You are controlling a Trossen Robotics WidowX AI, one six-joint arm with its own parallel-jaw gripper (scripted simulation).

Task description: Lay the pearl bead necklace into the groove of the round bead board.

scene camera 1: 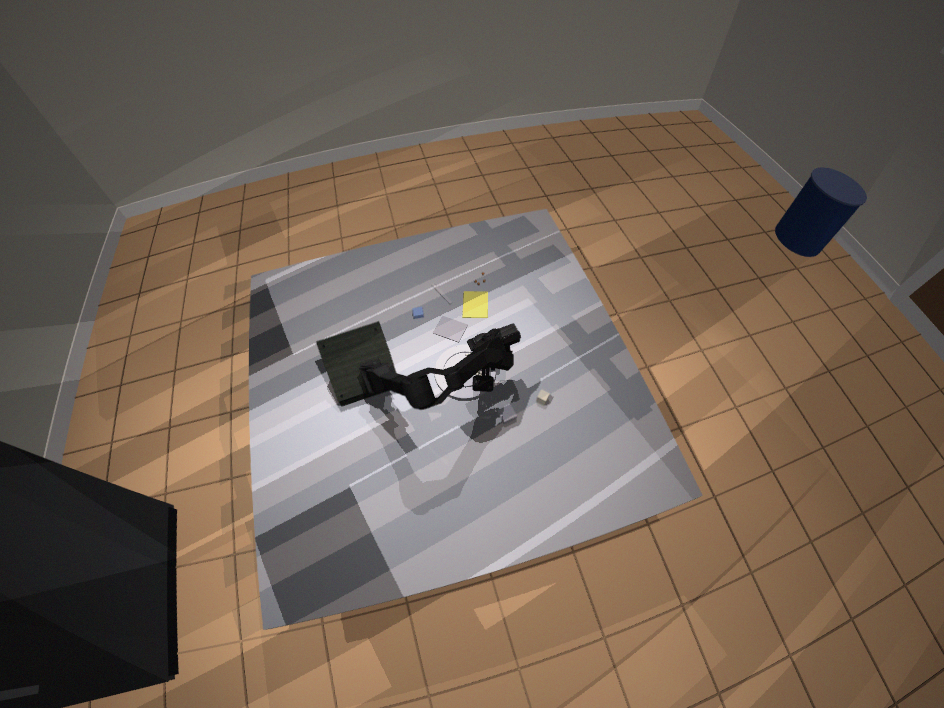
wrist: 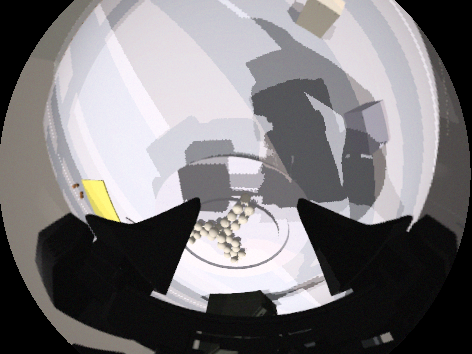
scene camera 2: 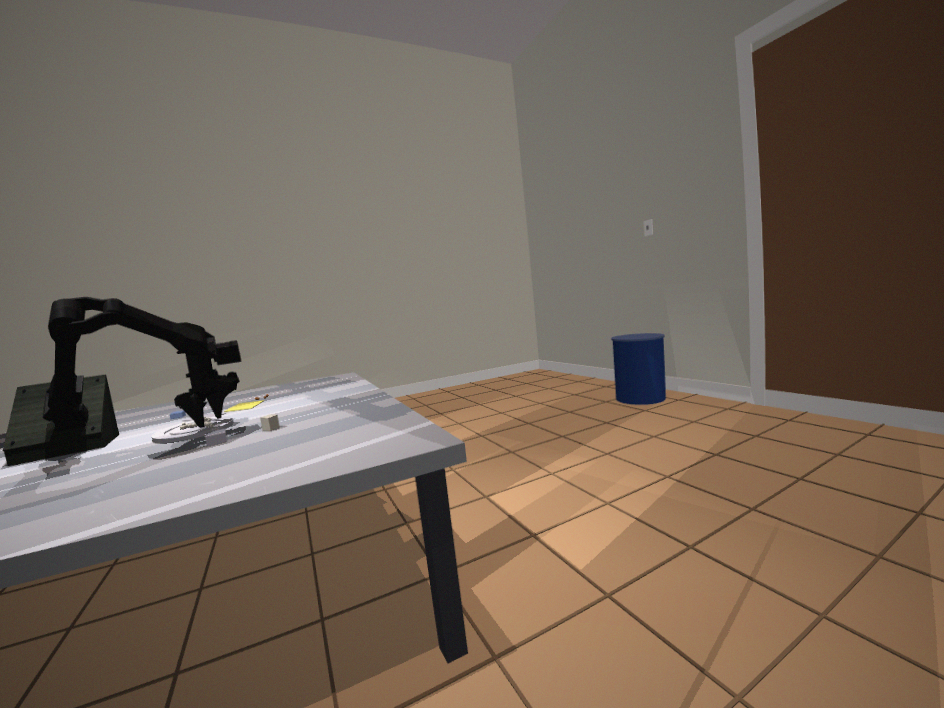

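Here is my gripper (scene camera 2: 210, 423), open. It holds nothing, and from the wrist I see the gripper (wrist: 249, 203) as well. A yellow pad (wrist: 97, 193) is there for me to see too.
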